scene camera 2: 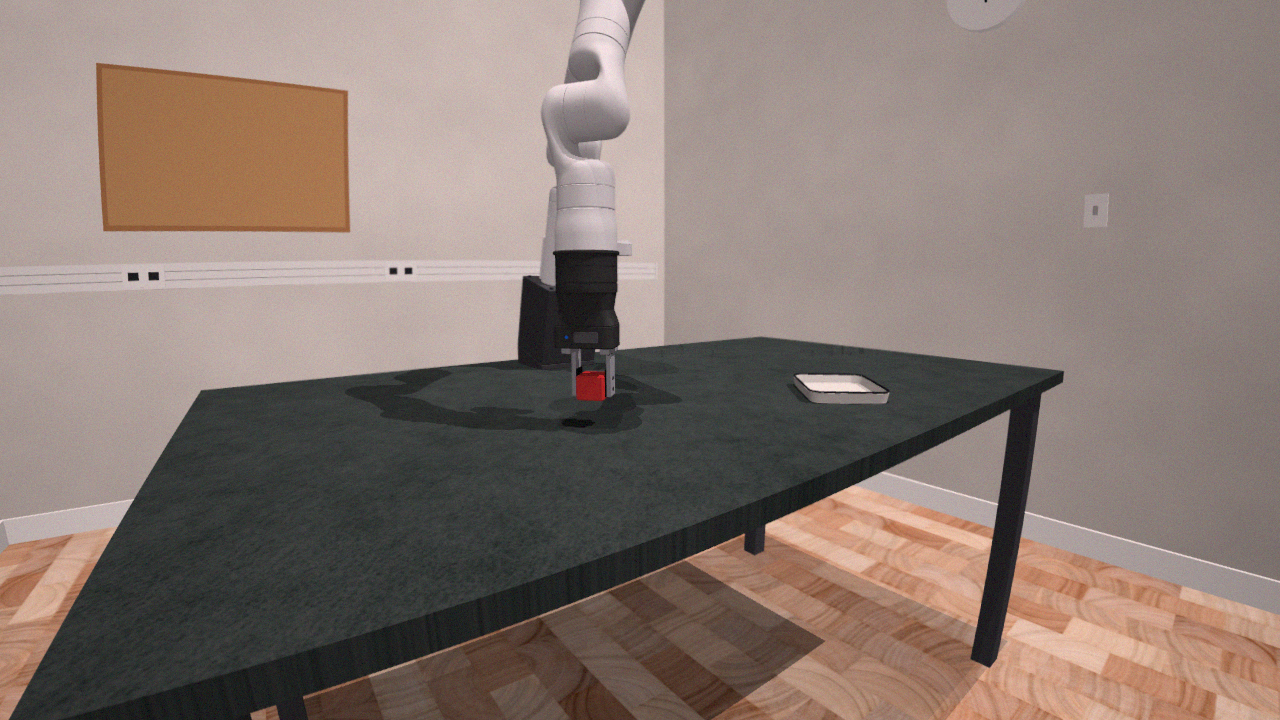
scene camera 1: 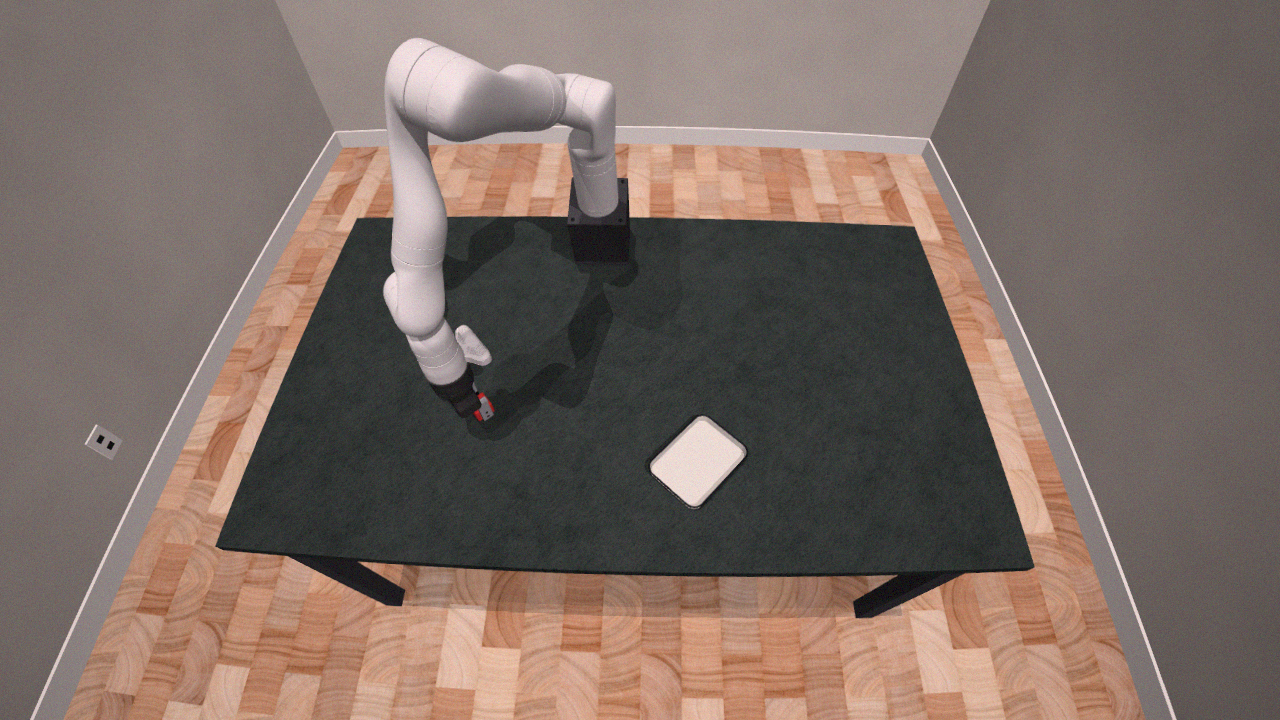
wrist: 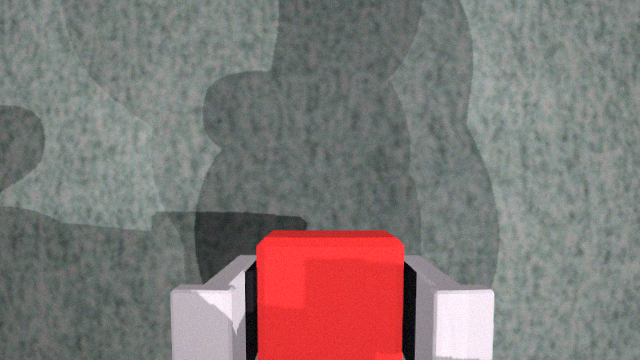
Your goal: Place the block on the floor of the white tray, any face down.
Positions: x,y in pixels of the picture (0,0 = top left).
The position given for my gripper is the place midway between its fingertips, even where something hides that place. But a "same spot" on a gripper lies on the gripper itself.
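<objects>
My gripper is visible in scene camera 2 (pixel 593 394), in scene camera 1 and in the wrist view. On my gripper, (scene camera 1: pixel 485 410) and (wrist: pixel 415 326) are the same spot. A white tray is visible in scene camera 2 and in scene camera 1; in the wrist view the tray is out of frame. On the white tray, (scene camera 2: pixel 834 388) and (scene camera 1: pixel 708 453) are the same spot.
</objects>
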